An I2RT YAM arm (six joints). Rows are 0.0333 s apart.
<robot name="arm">
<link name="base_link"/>
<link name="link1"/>
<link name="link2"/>
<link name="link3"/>
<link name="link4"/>
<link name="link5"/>
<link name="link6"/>
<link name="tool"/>
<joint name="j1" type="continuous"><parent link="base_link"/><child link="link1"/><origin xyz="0 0 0.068"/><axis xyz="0 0 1"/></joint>
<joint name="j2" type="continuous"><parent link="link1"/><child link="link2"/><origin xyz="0.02 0.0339 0.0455"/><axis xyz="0 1 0"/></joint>
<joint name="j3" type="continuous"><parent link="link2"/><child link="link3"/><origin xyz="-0.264 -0.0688 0"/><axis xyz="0 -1 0"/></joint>
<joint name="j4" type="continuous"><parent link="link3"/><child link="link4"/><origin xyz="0.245 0.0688 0.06"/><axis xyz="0 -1 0"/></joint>
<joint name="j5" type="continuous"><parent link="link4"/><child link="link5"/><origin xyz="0.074 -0.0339 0.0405"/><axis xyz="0 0 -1"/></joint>
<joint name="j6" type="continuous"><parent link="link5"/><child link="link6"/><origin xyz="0.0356 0 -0.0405"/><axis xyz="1 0 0"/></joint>
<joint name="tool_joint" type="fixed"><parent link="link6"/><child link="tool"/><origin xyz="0 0 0" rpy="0 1.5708 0"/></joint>
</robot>
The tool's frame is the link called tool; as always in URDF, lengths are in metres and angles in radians. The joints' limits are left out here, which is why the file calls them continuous.
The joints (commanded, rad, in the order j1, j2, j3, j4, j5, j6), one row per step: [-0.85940 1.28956 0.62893 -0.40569 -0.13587 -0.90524]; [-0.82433 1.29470 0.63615 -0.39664 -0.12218 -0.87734]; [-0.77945 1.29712 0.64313 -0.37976 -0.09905 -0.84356]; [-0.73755 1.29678 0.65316 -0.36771 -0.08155 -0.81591]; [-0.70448 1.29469 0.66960 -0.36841 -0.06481 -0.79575]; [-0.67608 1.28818 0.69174 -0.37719 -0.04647 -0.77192]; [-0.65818 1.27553 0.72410 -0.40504 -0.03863 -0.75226]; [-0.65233 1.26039 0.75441 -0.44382 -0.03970 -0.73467]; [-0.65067 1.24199 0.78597 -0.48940 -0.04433 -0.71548]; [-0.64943 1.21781 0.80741 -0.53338 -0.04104 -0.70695]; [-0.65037 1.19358 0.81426 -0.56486 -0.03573 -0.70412]
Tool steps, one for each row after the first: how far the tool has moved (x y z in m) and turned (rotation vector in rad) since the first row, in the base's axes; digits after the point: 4 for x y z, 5 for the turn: [0.0073 0.0032 0.0014 -0.00458 -0.00619 0.00424]; [0.0163 0.0078 0.0037 -0.01949 -0.01623 0.00849]; [0.0249 0.0126 0.0073 -0.03360 -0.03032 0.01775]; [0.0319 0.0162 0.0125 -0.04685 -0.04044 0.02489]; [0.0380 0.0193 0.0199 -0.06046 -0.05320 0.02329]; [0.0421 0.0213 0.0308 -0.06709 -0.06880 0.02027]; [0.0430 0.0224 0.0410 -0.06236 -0.08005 0.01186]; [0.0424 0.0236 0.0520 -0.05317 -0.09166 -0.00010]; [0.0396 0.0260 0.0613 -0.05244 -0.09388 -0.00780]; [0.0355 0.0285 0.0667 -0.05454 -0.09172 -0.01400]
